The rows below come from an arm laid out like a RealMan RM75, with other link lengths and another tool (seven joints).
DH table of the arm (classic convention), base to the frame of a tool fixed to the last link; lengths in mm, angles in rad. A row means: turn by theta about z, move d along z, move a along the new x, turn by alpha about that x. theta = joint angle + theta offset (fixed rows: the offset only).
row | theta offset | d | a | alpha
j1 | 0 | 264.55 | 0 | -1.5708
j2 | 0 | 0 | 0 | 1.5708
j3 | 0 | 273.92 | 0 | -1.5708
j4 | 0 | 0 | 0 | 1.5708
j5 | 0 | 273 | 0 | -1.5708
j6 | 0 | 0 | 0 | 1.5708
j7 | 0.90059 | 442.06 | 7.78 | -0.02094
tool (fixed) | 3.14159 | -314.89 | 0 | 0
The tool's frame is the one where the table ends.
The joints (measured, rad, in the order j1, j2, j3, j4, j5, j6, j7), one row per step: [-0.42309, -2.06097, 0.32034, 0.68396, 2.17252, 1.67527, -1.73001]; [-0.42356, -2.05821, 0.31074, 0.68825, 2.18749, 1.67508, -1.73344]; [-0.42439, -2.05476, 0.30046, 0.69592, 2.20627, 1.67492, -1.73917]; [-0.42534, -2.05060, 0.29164, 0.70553, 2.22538, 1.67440, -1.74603]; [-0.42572, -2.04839, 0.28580, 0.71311, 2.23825, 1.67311, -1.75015]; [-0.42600, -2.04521, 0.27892, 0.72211, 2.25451, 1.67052, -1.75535]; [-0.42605, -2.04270, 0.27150, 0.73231, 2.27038, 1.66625, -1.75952]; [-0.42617, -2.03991, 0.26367, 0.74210, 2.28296, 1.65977, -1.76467]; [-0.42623, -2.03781, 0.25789, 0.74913, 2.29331, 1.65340, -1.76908]
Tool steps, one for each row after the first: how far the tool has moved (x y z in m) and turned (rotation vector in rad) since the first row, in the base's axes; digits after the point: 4 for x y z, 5 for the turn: [-0.0021, -0.0007, 0.0024, -0.00194, 0.00943, 0.00818]; [-0.0044, -0.0012, 0.0057, -0.00507, 0.02289, 0.01806]; [-0.0067, -0.0015, 0.0097, -0.00838, 0.03886, 0.02813]; [-0.0083, -0.0017, 0.0124, -0.00959, 0.05079, 0.03523]; [-0.0105, -0.0021, 0.0159, -0.01103, 0.06645, 0.04510]; [-0.0128, -0.0024, 0.0195, -0.01000, 0.08352, 0.05553]; [-0.0152, -0.0023, 0.0236, -0.00508, 0.09913, 0.06780]; [-0.0172, -0.0023, 0.0265, -0.00154, 0.11168, 0.07869]
